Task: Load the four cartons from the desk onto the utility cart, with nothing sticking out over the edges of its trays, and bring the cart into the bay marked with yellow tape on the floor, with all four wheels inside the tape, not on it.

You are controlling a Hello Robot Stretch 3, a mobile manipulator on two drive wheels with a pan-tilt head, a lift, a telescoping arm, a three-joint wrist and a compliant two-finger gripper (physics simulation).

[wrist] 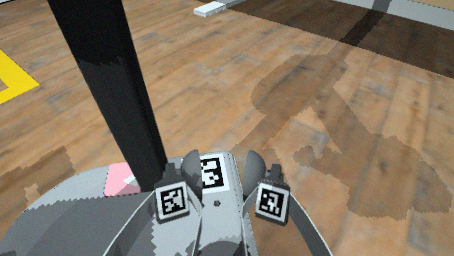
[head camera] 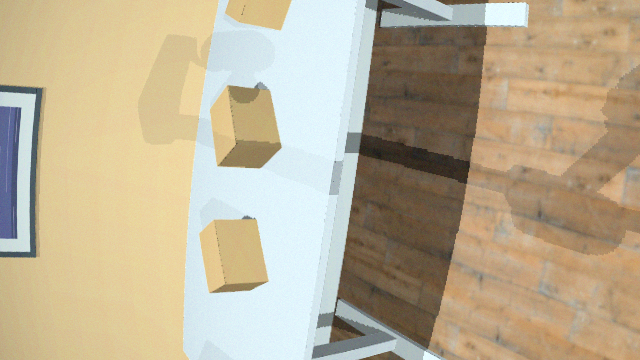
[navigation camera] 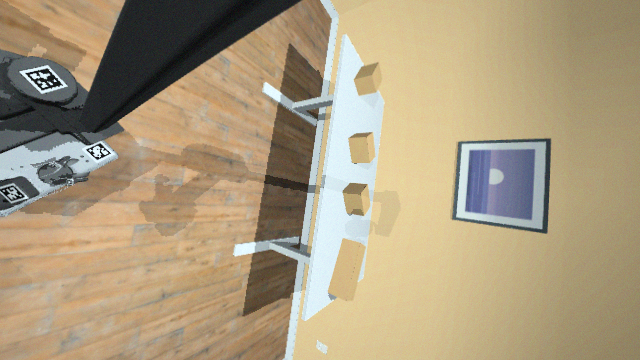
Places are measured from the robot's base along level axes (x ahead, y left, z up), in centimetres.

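Where they show: gripper, fingertip midpoint: [navigation camera: 82,166].
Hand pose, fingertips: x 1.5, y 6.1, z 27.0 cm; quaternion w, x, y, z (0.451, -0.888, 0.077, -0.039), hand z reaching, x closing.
Observation:
After its pixels a point has its place.
Four brown cartons stand apart on the white desk [head camera: 295,240] {x 47.1, y 81.7, z 72.0 cm} [navigation camera: 337,160] {x 49.0, y 80.0, z 72.0 cm}. The large carton [head camera: 259,11] {x 94.6, y 56.6, z 79.5 cm} [navigation camera: 347,270] {x 99.7, y 44.5, z 80.3 cm} is at one end, partly cut off in the head view. Beside it are a second carton [head camera: 255,117] {x 74.9, y 73.5, z 77.6 cm} [navigation camera: 356,199] {x 72.0, y 74.1, z 80.5 cm} and a third carton [head camera: 241,252] {x 52.2, y 95.9, z 78.0 cm} [navigation camera: 361,148] {x 51.3, y 96.2, z 79.8 cm}. The fourth carton [navigation camera: 368,79] {x 20.3, y 122.8, z 81.1 cm}, near the other end, shows in the navigation view. My gripper [wrist: 223,168] {x 1.5, y 6.1, z 27.0 cm} is open and empty above my base, away from the desk. A corner of the yellow tape [wrist: 22,80] shows at the wrist view's left. The utility cart does not show.
Desk legs [head camera: 480,15] [navigation camera: 250,248] [wrist: 210,9] reach out over the wood floor. The desk stands along a yellow wall with a framed picture [head camera: 35,175] {x 96.8, y 128.0, z 128.2 cm} [navigation camera: 540,185] {x 97.2, y 127.6, z 169.0 cm}. My dark mast [navigation camera: 165,45] {x -5.7, y 11.6, z 110.7 cm} [wrist: 120,95] rises from my base [wrist: 75,215].

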